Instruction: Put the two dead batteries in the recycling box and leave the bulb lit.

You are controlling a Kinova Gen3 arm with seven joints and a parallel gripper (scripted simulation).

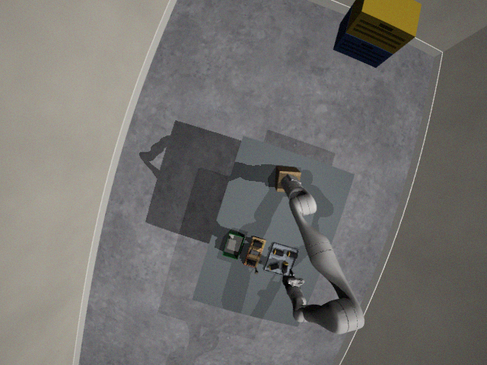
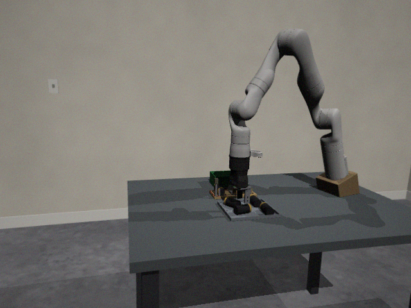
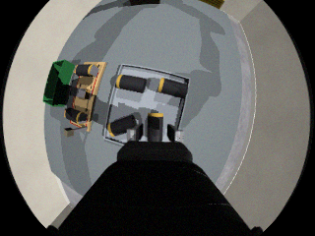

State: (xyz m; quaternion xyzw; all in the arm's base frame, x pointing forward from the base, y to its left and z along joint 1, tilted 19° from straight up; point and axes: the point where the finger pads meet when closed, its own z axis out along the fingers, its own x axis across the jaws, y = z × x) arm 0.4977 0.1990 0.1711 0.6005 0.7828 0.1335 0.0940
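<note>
Right now my hand is 7 cm above the grey tray, 3 cm to the left of it and 3 cm past it. Round my hand: green recycling box: 37 cm to the right, 6 cm below, 3 cm behind.
</note>
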